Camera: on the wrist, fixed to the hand. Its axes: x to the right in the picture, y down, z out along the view.
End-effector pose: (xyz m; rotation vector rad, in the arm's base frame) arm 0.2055 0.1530 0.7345 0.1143 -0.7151 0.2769
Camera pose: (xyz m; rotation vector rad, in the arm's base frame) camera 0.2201 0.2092 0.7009 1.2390 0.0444 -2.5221
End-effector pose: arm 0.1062 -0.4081 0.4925 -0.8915 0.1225 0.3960
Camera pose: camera 0.0901 -0.4157 0.4278 0.0074 -1.1774 -2.3027
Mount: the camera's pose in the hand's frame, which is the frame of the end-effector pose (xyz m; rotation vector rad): 0.0002 0.0493 -0.0455 0.2642 -0.1099 -3.0242
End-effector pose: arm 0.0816 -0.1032 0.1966 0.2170 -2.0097 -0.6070
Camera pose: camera 0.1256 -0.0758 0.2392 -2.3341 -0.0173 1.1761
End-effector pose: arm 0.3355 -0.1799 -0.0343 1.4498 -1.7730 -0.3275
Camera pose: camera 0.3334 -0.1522 0.0267 -2.1371 -1.4335 1.0338
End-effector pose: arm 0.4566 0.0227 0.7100 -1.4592 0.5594 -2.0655
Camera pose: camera 0.4230 -0.0141 0.6650 0.5332 1.3500 0.6899
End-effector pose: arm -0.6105 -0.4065 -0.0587 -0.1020 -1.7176 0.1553
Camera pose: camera -0.5666 -0.3558 -0.0598 2.4195 -0.3036 -1.7215
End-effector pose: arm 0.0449 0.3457 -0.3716 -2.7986 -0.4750 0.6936
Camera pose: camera 0.0797 0.2942 -0.3464 0.3402 -2.4697 -0.1269
